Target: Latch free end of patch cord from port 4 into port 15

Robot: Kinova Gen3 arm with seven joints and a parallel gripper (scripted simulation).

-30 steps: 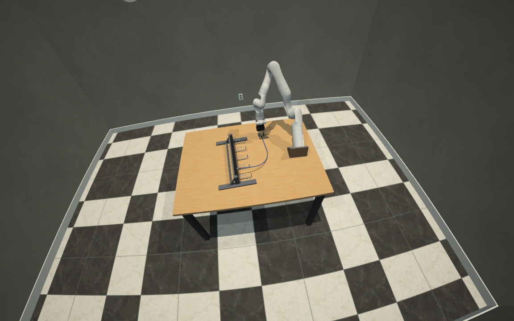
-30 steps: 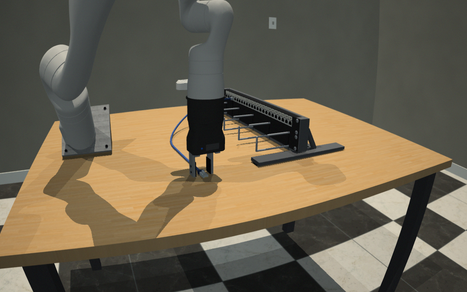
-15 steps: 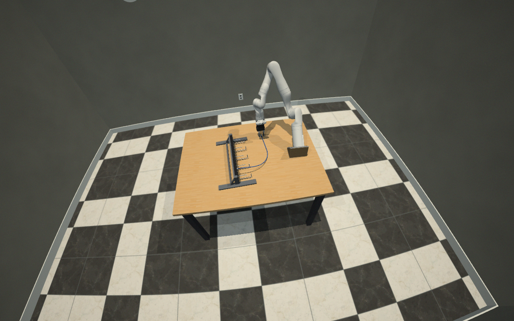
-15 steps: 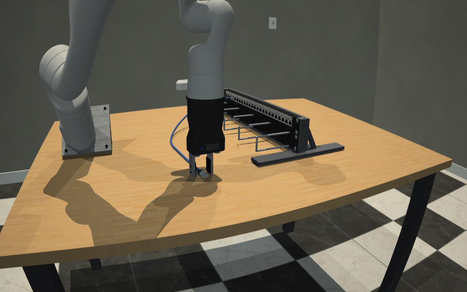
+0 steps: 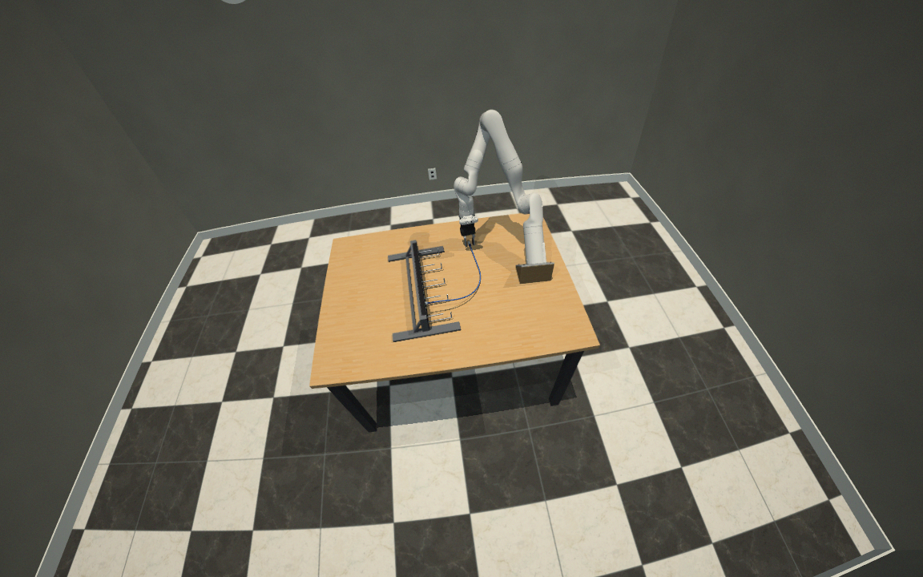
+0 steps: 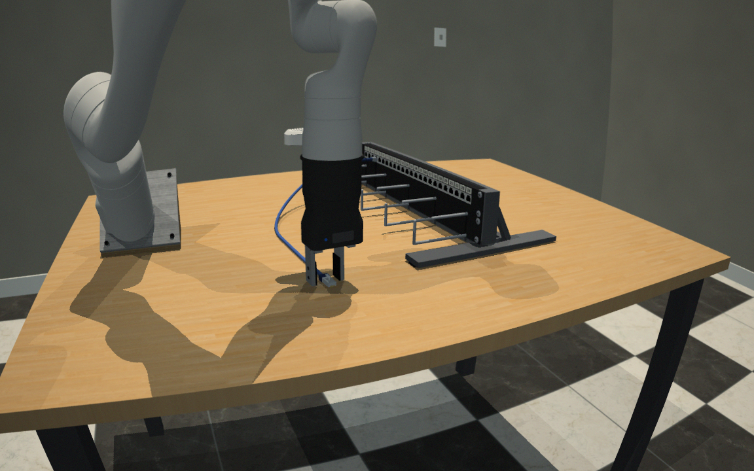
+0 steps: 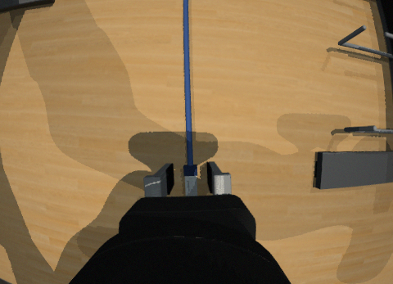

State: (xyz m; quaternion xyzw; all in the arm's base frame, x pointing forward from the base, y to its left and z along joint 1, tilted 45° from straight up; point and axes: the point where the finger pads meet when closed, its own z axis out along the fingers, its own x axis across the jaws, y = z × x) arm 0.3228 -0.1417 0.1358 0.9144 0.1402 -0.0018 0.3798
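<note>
Right now my hand is 1 cm to the left of the plug and 1 cm above it.
</note>
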